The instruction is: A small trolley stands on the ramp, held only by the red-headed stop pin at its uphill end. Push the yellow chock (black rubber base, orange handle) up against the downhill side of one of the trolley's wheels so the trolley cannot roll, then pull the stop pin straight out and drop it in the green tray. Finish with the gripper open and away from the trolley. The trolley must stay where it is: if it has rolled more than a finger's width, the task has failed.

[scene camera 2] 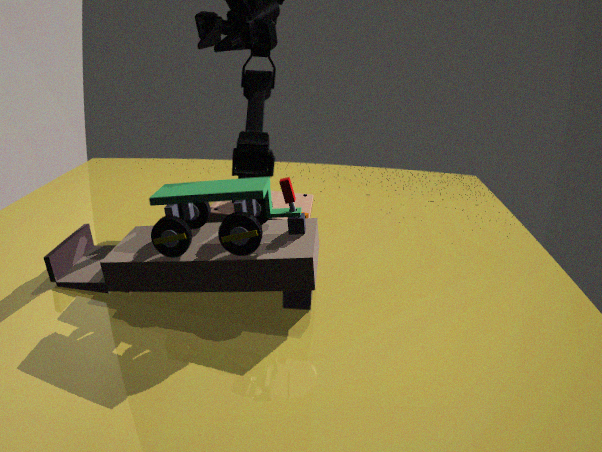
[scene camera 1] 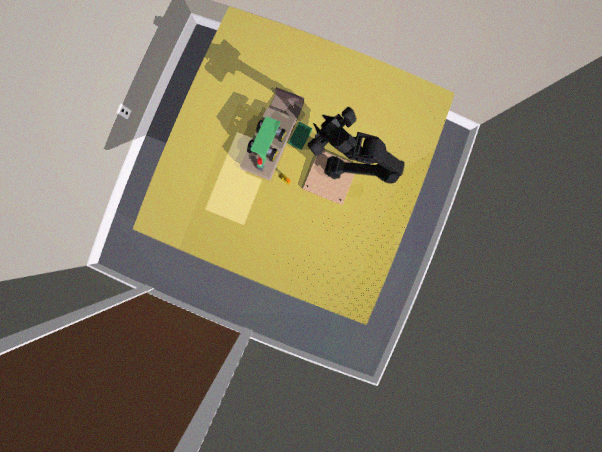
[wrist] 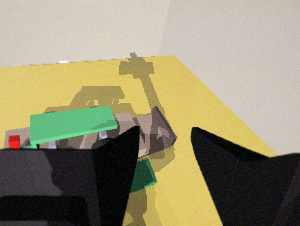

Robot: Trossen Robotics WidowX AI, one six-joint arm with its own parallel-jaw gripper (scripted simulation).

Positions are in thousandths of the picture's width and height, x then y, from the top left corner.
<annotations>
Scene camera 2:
gripper: 343, 107
green-decked trolley: 400, 517
raised stop wall: 109, 565
brown ramp: 469, 581
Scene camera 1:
gripper: 529, 264
green-decked trolley: 443, 287
brown ramp: 478, 271
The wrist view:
gripper: 552, 586
green-decked trolley: 162, 564
brown ramp: 288, 626
</annotations>
